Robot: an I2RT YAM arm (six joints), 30 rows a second.
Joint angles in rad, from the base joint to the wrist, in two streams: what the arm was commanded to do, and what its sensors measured. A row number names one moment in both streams.
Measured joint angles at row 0:
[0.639, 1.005, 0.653, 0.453, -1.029, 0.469]
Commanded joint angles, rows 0 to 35:
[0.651, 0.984, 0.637, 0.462, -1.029, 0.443]
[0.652, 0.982, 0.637, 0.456, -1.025, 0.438]
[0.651, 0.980, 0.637, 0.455, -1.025, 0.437]
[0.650, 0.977, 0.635, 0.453, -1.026, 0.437]
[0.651, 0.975, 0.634, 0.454, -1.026, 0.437]
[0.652, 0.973, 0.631, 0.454, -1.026, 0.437]
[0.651, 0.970, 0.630, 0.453, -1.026, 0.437]
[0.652, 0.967, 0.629, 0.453, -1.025, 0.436]
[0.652, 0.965, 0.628, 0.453, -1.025, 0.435]
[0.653, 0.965, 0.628, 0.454, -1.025, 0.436]
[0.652, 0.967, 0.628, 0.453, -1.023, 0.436]
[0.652, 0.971, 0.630, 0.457, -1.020, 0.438]
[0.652, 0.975, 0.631, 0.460, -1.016, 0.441]
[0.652, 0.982, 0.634, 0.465, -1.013, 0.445]
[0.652, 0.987, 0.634, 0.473, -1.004, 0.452]
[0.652, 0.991, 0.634, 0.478, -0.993, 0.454]
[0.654, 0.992, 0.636, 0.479, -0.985, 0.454]
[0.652, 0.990, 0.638, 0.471, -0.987, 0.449]
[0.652, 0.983, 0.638, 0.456, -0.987, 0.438]
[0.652, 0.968, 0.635, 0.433, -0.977, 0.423]
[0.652, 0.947, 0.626, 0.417, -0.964, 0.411]
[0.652, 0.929, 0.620, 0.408, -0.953, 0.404]
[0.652, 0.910, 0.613, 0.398, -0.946, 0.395]
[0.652, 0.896, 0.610, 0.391, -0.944, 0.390]
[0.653, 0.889, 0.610, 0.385, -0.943, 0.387]
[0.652, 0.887, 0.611, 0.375, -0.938, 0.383]
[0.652, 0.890, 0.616, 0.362, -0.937, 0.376]
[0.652, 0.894, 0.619, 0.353, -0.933, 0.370]
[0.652, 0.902, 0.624, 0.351, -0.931, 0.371]
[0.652, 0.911, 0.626, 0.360, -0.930, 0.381]
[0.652, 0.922, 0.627, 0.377, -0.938, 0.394]
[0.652, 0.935, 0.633, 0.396, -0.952, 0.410]
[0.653, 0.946, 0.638, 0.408, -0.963, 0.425]
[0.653, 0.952, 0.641, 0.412, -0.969, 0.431]
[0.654, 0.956, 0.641, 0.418, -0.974, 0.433]
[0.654, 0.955, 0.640, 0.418, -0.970, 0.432]
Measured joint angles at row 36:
[0.648, 0.955, 0.620, 0.379, -0.949, 0.417]
